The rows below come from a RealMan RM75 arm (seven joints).
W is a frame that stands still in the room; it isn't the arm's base.
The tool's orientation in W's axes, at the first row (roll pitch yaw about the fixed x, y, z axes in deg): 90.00, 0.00, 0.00
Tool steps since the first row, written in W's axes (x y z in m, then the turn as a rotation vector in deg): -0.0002, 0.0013, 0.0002, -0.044, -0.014, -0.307; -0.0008, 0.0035, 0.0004, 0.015, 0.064, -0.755; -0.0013, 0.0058, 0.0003, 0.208, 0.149, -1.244; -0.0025, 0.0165, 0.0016, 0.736, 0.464, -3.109; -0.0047, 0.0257, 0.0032, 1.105, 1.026, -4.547; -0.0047, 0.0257, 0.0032, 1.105, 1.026, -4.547; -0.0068, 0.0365, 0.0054, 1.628, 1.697, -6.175; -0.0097, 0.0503, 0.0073, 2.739, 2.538, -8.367; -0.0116, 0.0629, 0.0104, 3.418, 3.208, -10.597; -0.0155, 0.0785, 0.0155, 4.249, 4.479, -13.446; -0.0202, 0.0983, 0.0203, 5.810, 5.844, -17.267; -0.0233, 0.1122, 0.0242, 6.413, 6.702, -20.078; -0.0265, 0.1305, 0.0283, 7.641, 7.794, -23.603
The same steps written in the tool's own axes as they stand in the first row. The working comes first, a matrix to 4 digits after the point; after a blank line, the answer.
The tool's axes in the first row as the columns of a matrix, in W's axes (used below as rounded here):
1.0000, 0.0000, 0.0000
0.0000, 0.0000, -1.0000
0.0000, 1.0000, 0.0000

-0.0002, 0.0002, -0.0013, -0.044, -0.307, 0.014; -0.0008, 0.0004, -0.0035, 0.015, -0.755, -0.064; -0.0013, 0.0003, -0.0058, 0.208, -1.244, -0.149; -0.0025, 0.0016, -0.0165, 0.736, -3.109, -0.464; -0.0047, 0.0032, -0.0257, 1.105, -4.547, -1.026; -0.0047, 0.0032, -0.0257, 1.105, -4.547, -1.026; -0.0068, 0.0054, -0.0365, 1.628, -6.175, -1.697; -0.0097, 0.0073, -0.0503, 2.739, -8.367, -2.538; -0.0116, 0.0104, -0.0629, 3.418, -10.597, -3.208; -0.0155, 0.0155, -0.0785, 4.249, -13.446, -4.479; -0.0202, 0.0203, -0.0983, 5.810, -17.267, -5.844; -0.0233, 0.0242, -0.1122, 6.413, -20.078, -6.702; -0.0265, 0.0283, -0.1305, 7.641, -23.603, -7.794
